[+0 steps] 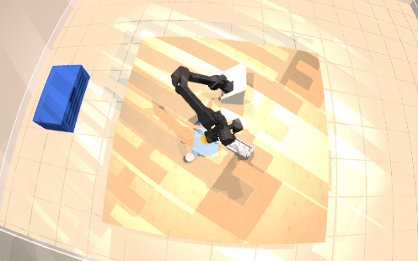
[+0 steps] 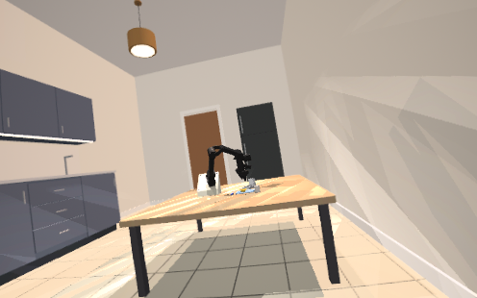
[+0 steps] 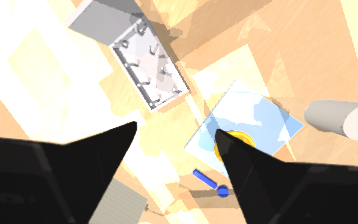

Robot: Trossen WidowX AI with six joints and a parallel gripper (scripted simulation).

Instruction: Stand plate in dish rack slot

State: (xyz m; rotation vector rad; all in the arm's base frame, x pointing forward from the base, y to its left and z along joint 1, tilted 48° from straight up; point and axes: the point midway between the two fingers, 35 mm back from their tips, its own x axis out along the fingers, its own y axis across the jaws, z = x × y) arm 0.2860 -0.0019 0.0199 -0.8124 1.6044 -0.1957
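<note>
My gripper tip is 100 mm to the left of the yellow plate, 70 mm above it and 10 mm past it. Round my gripper tip: grey dish rack (80 mm to the left, 60 mm below, 30 mm ahead); then white cup (180 mm to the right, 110 mm ahead, 60 mm below); then blue utensil (130 mm to the right, 100 mm behind, 80 mm below).
</note>
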